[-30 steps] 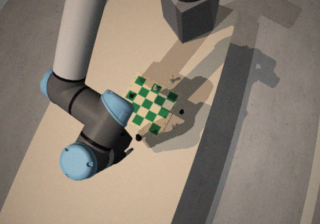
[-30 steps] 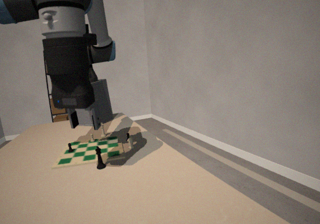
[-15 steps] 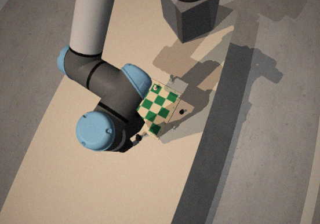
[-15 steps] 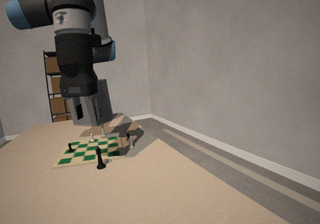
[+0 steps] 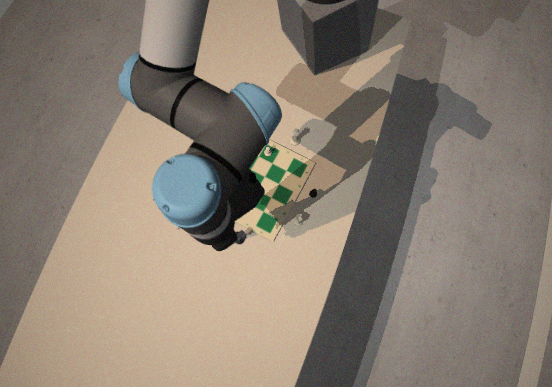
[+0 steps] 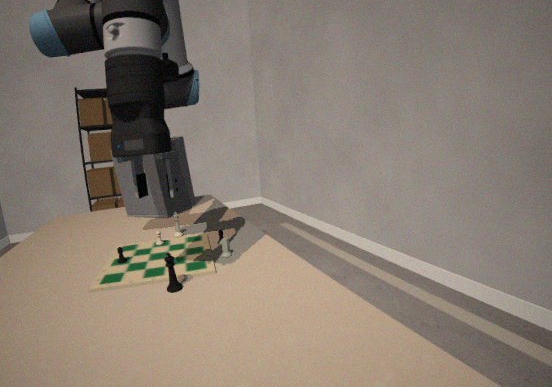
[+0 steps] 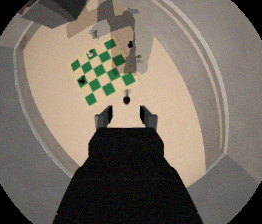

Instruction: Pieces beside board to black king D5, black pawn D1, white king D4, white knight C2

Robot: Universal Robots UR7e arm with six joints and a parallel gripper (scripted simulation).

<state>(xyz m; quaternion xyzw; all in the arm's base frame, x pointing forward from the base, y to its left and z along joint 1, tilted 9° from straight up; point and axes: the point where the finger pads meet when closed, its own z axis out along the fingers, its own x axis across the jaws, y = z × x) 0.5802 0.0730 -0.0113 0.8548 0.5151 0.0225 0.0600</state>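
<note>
The black king lies 140 mm below my hand. Also, from my hand: board 140 mm behind, 30 mm to the right, 170 mm below; small white piece 220 mm behind, 40 mm to the right, 150 mm below; white knight 100 mm behind, 100 mm to the left, 160 mm below.
</note>
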